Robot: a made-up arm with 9 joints. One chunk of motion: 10 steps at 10 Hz.
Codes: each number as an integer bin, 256 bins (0 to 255) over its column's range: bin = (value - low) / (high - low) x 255, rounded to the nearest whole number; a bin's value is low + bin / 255 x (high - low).
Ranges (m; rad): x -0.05..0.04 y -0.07..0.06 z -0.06..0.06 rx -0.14..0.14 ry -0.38..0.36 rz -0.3..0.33
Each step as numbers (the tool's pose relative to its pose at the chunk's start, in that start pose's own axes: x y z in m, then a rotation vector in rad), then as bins.
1 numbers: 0.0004 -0.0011 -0.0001 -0.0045 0.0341 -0.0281
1 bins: 143 135 127 123 143 110
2 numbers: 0.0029 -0.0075 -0.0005 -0.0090 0.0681 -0.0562
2 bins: 150 123 126 119 154 99
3 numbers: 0.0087 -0.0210 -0.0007 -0.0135 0.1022 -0.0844
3 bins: 166 96 126 115 166 87
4 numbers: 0.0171 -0.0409 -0.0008 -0.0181 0.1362 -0.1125
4 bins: 190 57 126 111 178 76
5 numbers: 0.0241 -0.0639 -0.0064 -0.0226 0.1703 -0.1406
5 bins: 210 12 114 107 190 65
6 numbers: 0.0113 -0.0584 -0.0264 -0.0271 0.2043 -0.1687
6 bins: 174 23 71 103 201 53
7 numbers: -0.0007 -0.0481 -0.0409 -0.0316 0.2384 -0.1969
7 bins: 140 43 41 99 213 42
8 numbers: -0.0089 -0.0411 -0.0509 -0.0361 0.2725 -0.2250
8 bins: 116 57 19 95 225 30
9 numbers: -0.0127 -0.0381 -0.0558 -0.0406 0.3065 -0.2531
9 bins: 106 63 9 91 237 19
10 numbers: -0.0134 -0.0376 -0.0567 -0.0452 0.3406 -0.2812
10 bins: 104 64 7 86 248 8
